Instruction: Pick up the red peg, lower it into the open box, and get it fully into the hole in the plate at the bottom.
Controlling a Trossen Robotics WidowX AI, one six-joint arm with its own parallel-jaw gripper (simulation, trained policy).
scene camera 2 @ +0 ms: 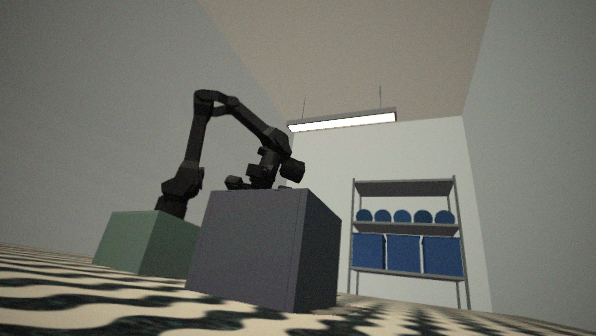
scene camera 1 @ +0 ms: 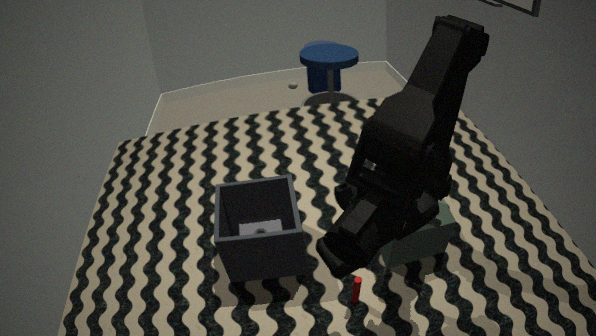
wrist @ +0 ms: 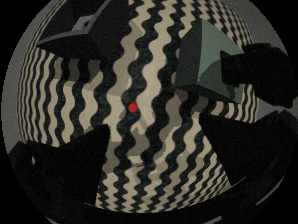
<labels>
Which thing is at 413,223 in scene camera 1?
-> My gripper.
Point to a box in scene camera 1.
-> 276,254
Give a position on a box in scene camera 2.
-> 279,249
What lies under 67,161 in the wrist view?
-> My gripper.
</labels>
